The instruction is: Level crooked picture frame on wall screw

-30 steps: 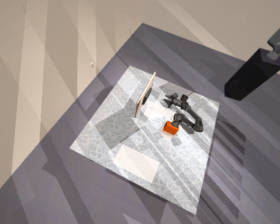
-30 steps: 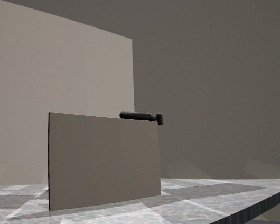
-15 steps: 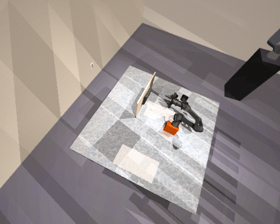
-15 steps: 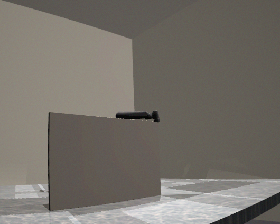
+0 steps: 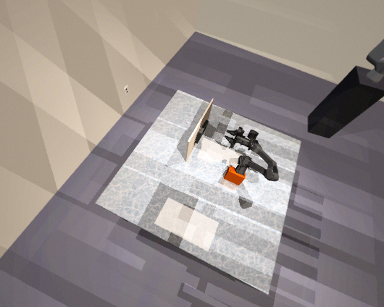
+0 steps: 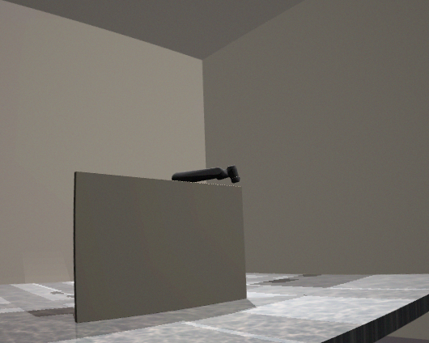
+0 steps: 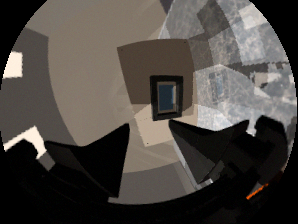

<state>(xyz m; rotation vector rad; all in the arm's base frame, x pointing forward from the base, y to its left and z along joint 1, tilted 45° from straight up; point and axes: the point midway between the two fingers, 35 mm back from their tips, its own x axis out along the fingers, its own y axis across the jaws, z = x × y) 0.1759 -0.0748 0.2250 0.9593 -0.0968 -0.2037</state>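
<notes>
Now: the picture frame 19 cm ahead of my gripper tip, 2 cm to the right of it and 9 cm below it. From my gripper tip the other things lie so: wall panel: 20 cm ahead, 3 cm to the right, 10 cm below.
</notes>
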